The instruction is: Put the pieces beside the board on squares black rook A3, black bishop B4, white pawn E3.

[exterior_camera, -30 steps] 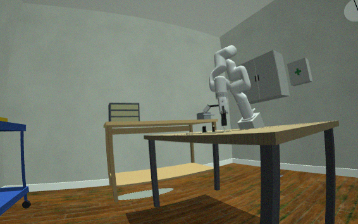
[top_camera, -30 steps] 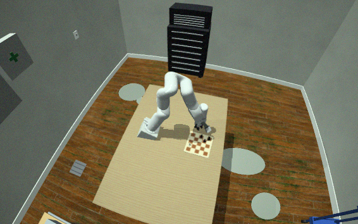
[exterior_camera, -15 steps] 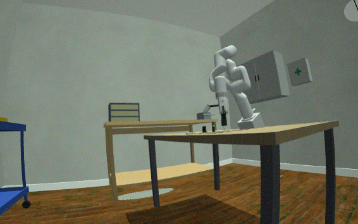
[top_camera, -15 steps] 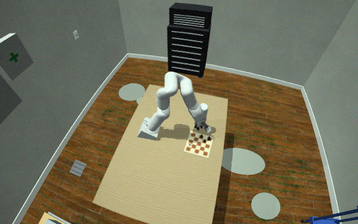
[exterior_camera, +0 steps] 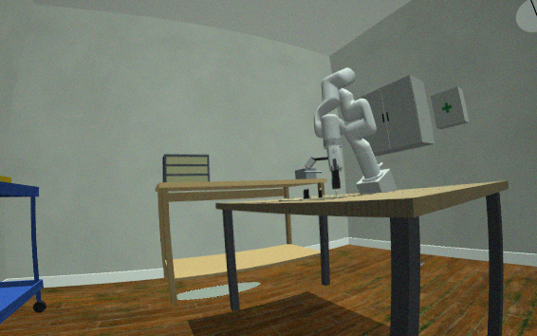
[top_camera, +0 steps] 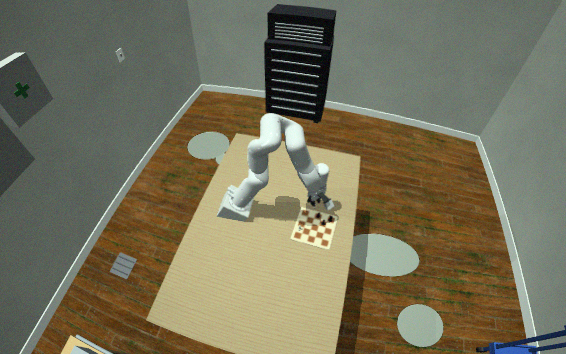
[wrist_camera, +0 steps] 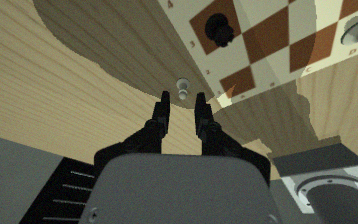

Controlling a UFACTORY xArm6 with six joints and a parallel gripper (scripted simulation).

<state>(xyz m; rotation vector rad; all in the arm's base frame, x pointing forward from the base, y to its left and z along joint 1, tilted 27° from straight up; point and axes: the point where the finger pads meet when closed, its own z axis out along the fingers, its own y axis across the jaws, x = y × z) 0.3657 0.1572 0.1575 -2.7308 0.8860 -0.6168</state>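
The white pawn lies 4 cm below my hand. From my hand the other things lie so: black chess piece (6 cm to the right, 4 cm below, 4 cm ahead); then chessboard (14 cm to the right, 5 cm below, 4 cm ahead).
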